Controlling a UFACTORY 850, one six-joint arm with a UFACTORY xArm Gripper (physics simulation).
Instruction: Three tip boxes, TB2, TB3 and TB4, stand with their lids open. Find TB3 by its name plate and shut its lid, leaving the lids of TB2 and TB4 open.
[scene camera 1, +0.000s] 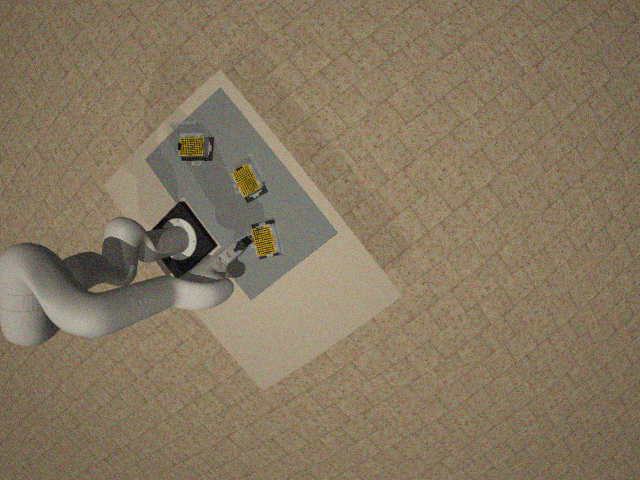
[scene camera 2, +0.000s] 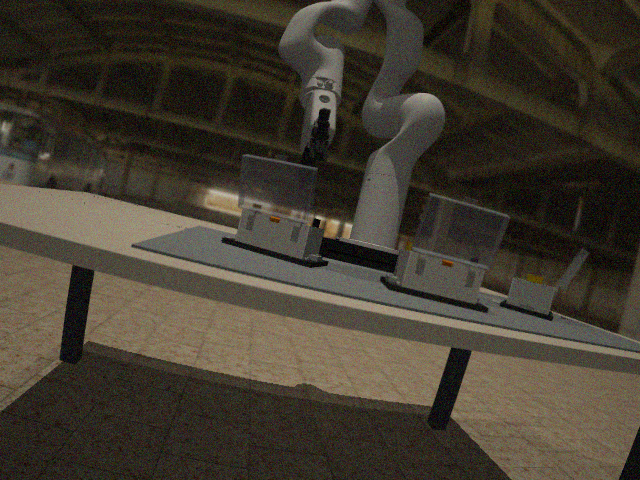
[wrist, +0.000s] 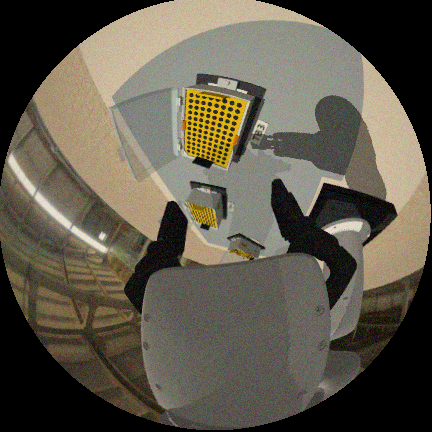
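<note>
The box with name plate TB3 (wrist: 259, 131) is the nearest in the wrist view. This white box (scene camera 1: 264, 240) (scene camera 2: 271, 232) (wrist: 215, 130) holds a yellow tip rack, and its clear lid (scene camera 2: 277, 183) (wrist: 147, 130) stands open on the side away from the robot base. Two other boxes, one in the middle (scene camera 1: 247, 180) (scene camera 2: 439, 276) (wrist: 204, 210) and one farthest along (scene camera 1: 192, 147) (scene camera 2: 529, 295) (wrist: 245, 247), also have open lids; I cannot read their plates. My gripper (scene camera 1: 250, 240) (scene camera 2: 314, 155) (wrist: 224, 200) is open and empty, above and on the base side of TB3, apart from it.
The boxes stand on a grey-blue mat (scene camera 1: 305, 232) (scene camera 2: 180, 245) (wrist: 300, 65) on a pale table (scene camera 1: 310, 310) (scene camera 2: 62, 211). The black base plate (scene camera 1: 181, 209) (wrist: 350, 200) of the robot stands beside the mat. The raised lids stand above the boxes as obstacles.
</note>
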